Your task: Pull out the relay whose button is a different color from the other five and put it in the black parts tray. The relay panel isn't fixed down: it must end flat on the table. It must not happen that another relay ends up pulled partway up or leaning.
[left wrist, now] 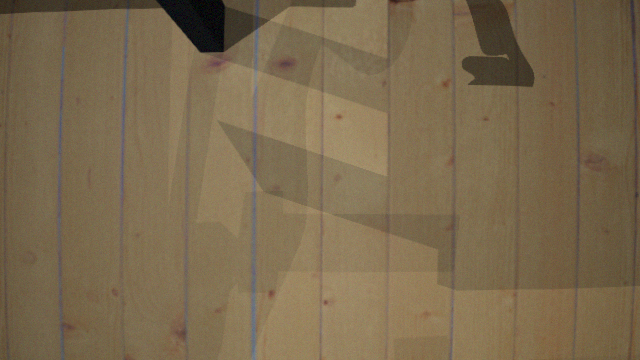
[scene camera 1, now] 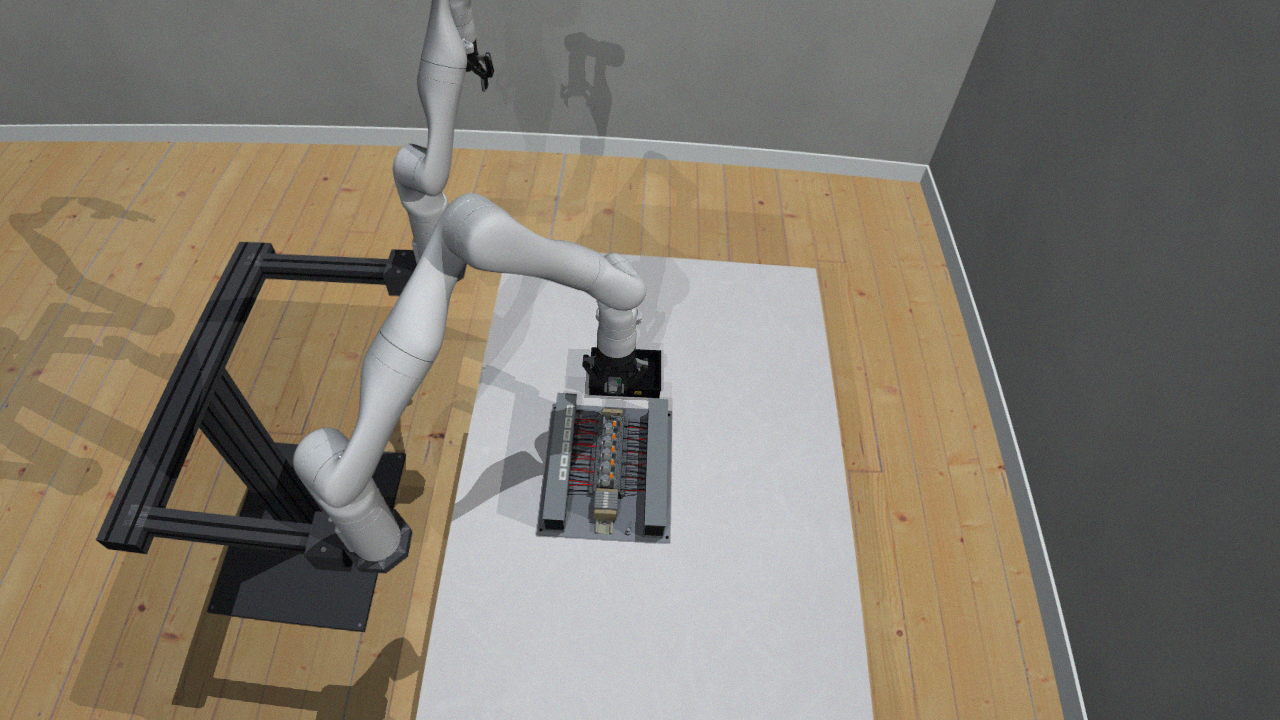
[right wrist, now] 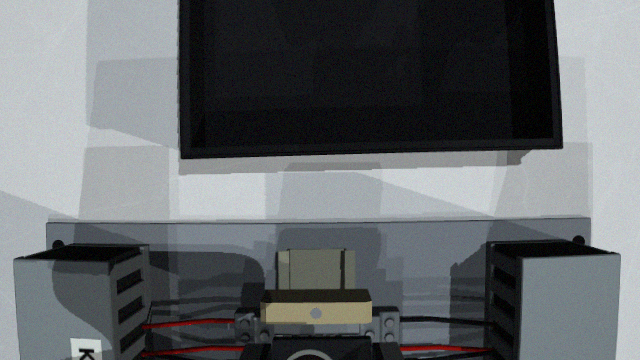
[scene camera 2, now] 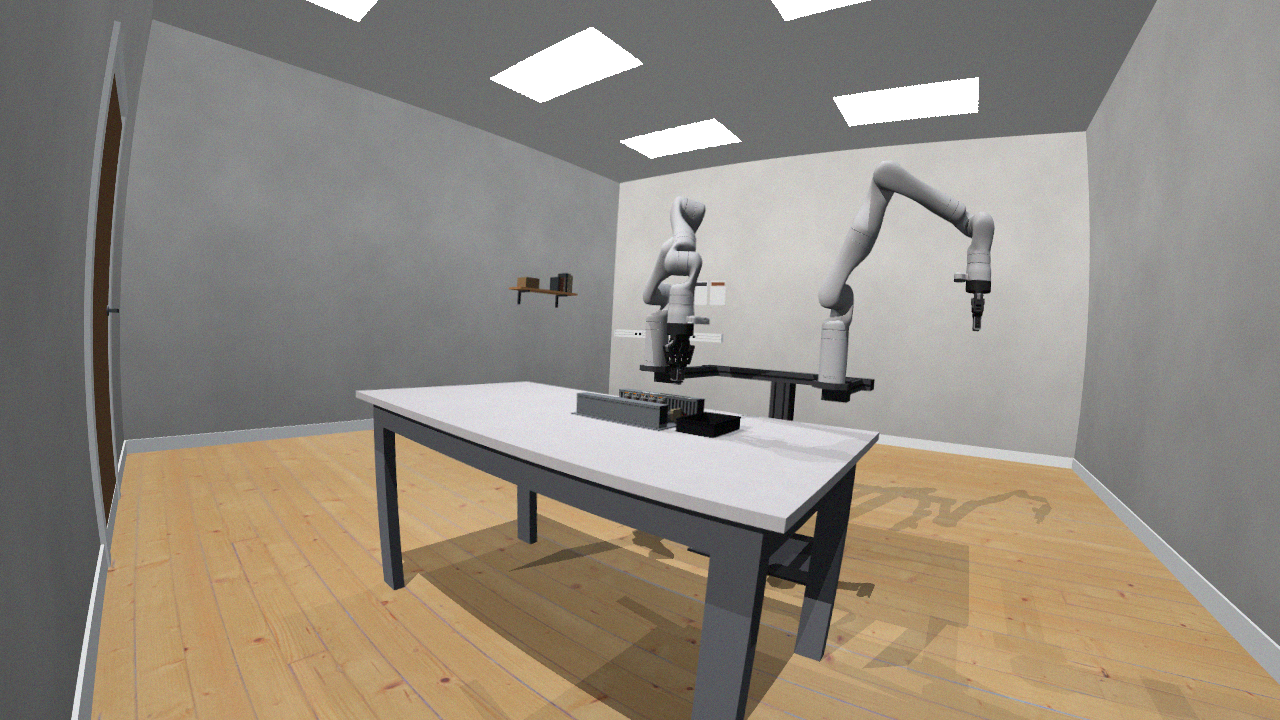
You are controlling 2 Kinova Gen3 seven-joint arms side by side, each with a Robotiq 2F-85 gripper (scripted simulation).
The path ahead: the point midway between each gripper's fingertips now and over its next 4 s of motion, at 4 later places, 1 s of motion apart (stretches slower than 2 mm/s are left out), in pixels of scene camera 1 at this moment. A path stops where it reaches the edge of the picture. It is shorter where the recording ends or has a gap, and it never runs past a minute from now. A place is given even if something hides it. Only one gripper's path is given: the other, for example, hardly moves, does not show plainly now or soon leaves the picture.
The right gripper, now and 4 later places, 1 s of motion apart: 614, 389; 625, 349; 626, 348; 626, 363; 625, 372
